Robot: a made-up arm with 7 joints.
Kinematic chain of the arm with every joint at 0, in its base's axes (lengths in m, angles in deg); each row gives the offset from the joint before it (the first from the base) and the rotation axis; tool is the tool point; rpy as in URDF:
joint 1: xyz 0 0 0.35 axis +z
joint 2: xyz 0 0 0 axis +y
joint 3: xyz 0 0 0.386 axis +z
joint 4: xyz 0.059 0 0 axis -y
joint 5: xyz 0.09 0 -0.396 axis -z
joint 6: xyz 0 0 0 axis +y
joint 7: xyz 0.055 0 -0.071 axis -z
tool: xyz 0 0 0 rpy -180 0 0
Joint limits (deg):
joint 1: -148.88..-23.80
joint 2: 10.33..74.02
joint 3: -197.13..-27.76
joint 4: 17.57..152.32
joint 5: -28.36..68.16
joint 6: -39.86..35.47
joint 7: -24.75..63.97
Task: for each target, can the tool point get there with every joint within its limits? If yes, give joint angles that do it. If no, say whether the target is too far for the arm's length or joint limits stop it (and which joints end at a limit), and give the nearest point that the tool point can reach.
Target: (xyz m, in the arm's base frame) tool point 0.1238 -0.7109 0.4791
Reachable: yes | joints -38.59 50.23 -59.88 89.23 43.76 12.02 2.10
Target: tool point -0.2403 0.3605 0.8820
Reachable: yes | joints -123.50 20.63 -124.74 79.37 49.37 -16.94 14.38
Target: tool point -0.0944 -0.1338 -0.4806
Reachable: no: joint limits stop it (at a limit: joint 2, joint 3, joint 5) | nearest point -0.1707 -0.2420 -0.0248 | short by 0.475 m
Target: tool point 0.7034 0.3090 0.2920
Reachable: no: joint limits stop it (at a limit: joint 2, joint 3) | nearest point 0.3860 0.1696 0.4924 | short by 0.400 m
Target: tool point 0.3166 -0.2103 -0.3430
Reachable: no: joint limits stop it (at a limit: joint 1, joint 2, joint 3, joint 5) | nearest point 0.2373 -0.3400 -0.0393 | short by 0.340 m
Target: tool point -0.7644 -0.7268 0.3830
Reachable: no: too far | nearest point -0.6387 -0.6073 0.3912 | short by 0.174 m
